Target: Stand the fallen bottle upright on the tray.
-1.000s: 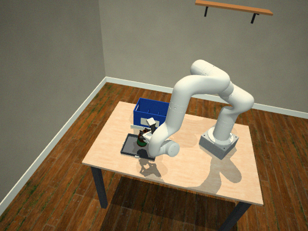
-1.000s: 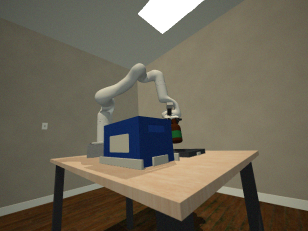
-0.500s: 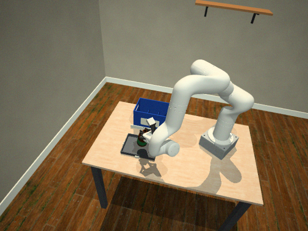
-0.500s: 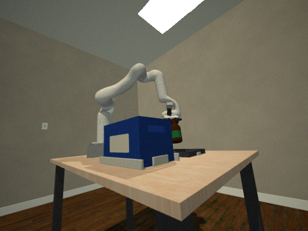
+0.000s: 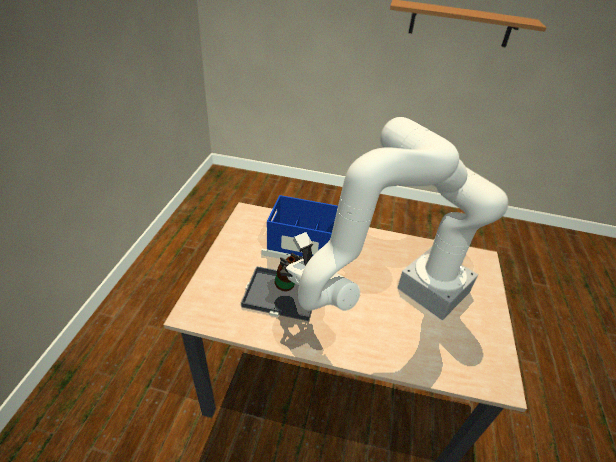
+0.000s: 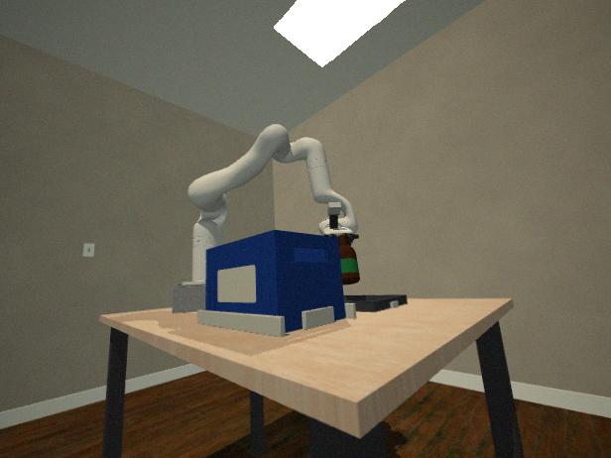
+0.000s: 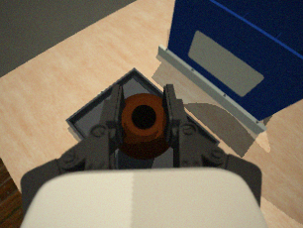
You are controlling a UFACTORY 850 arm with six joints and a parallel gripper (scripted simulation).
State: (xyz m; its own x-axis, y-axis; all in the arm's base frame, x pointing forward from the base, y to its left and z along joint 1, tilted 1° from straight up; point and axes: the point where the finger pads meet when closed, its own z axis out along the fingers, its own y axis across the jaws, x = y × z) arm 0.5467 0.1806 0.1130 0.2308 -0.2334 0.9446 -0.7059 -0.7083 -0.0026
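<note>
Right now the bottle is 1 cm ahead of my hand, 1 cm to the right of it and 6 cm below it. Round my hand: dark tray (3 cm ahead, 2 cm to the right, 19 cm below); blue crate (31 cm to the right, 12 cm below).
</note>
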